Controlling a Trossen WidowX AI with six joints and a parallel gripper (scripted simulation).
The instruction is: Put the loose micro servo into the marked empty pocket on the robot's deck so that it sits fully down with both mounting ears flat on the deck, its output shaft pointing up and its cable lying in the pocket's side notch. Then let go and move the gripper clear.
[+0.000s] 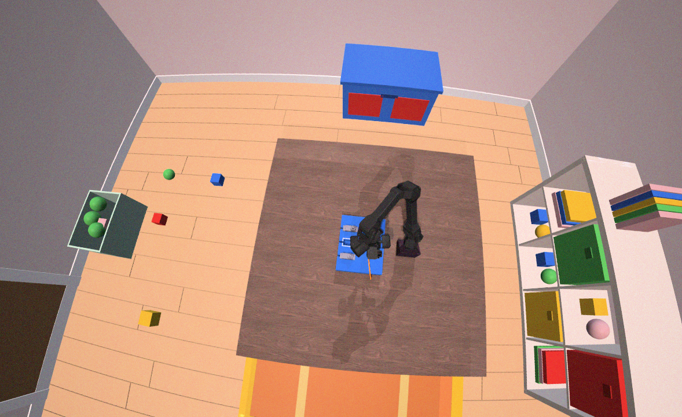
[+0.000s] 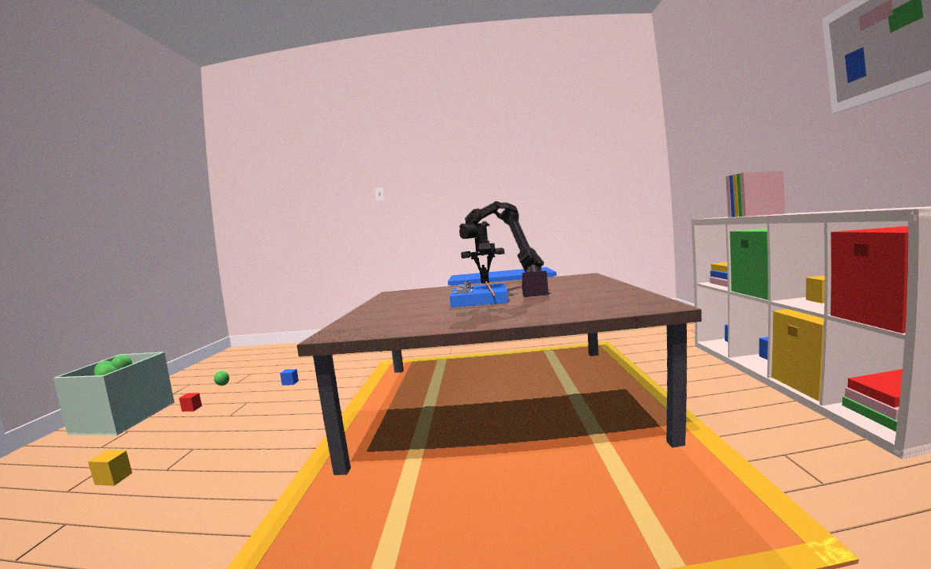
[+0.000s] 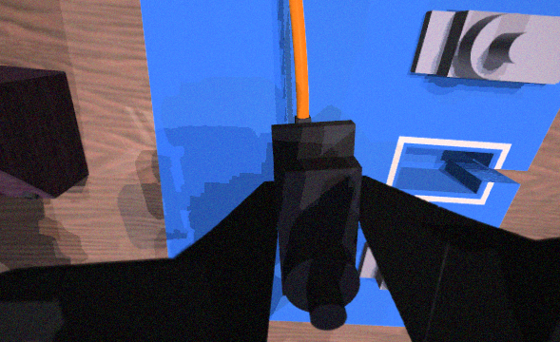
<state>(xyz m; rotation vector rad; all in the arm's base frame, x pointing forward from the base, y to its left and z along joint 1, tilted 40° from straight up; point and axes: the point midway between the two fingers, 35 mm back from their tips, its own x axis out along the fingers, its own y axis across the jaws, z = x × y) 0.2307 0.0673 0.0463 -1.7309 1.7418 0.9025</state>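
The blue deck lies 10 mm behind my gripper tip, 20 mm to the right of it and 100 mm below it.
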